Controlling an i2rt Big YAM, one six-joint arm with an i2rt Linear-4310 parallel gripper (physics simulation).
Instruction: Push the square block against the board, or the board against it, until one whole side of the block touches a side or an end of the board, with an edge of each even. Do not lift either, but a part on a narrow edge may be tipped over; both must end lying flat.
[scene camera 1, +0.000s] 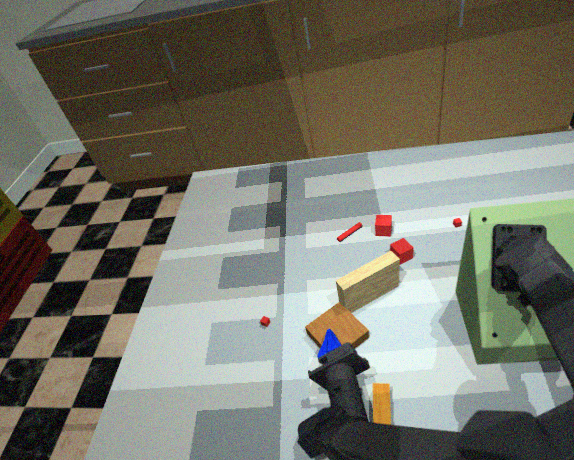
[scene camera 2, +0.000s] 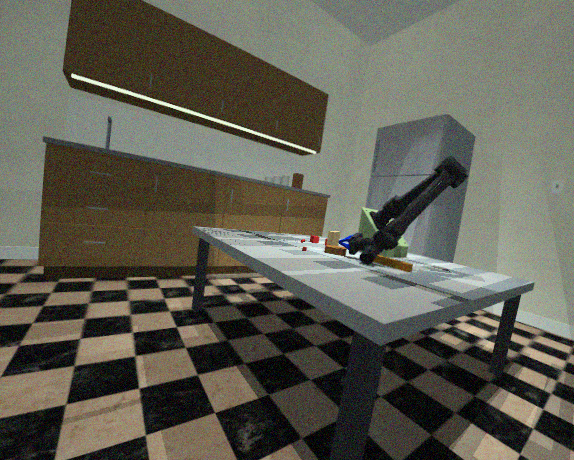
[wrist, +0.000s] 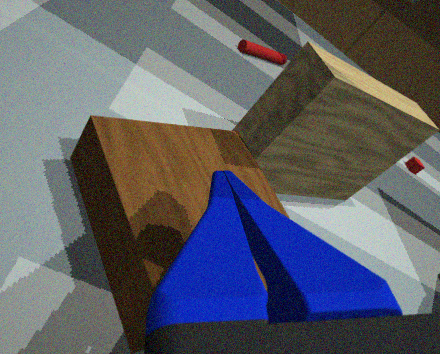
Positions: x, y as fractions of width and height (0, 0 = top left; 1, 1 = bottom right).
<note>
The gripper (scene camera 1: 0.57, 0.72) is shut, holding nothing. Also in view: a square block (scene camera 1: 0.61, 0.71). Further things: a board (scene camera 1: 0.63, 0.62).
The board is seen too in the wrist view (wrist: 0.74, 0.36). The square block is seen too in the wrist view (wrist: 0.33, 0.52). The gripper is seen too in the wrist view (wrist: 0.50, 0.52).
</note>
